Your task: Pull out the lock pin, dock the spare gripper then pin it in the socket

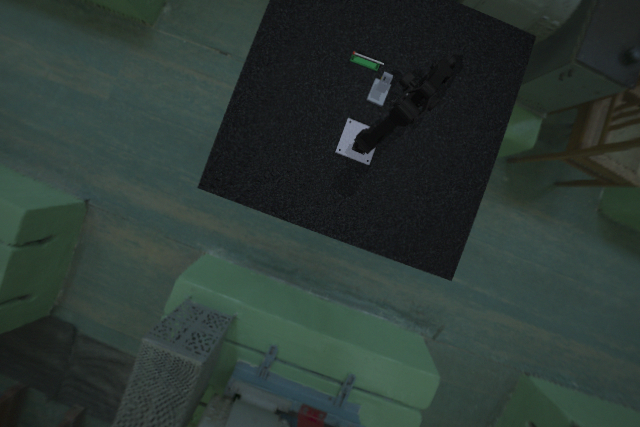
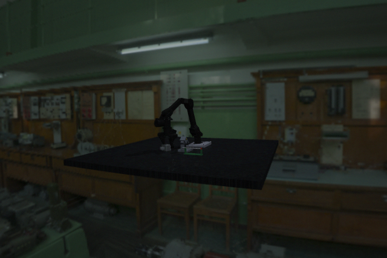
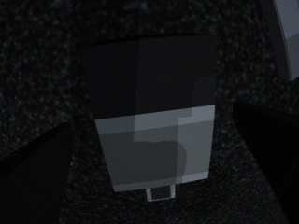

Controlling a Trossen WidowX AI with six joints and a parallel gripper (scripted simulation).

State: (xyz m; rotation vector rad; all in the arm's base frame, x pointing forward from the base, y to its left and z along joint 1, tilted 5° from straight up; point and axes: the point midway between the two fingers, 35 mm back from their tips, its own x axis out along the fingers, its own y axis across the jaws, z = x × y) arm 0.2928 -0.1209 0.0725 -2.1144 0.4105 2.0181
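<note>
Now: gripper tip 1 cm short of the spare gripper and 1 cm above it. The rest, counted from my gripper tip: green bracket: 8 cm ahead, 26 cm to the left, 1 cm below; mount: 15 cm to the left, 2 cm above.
</note>
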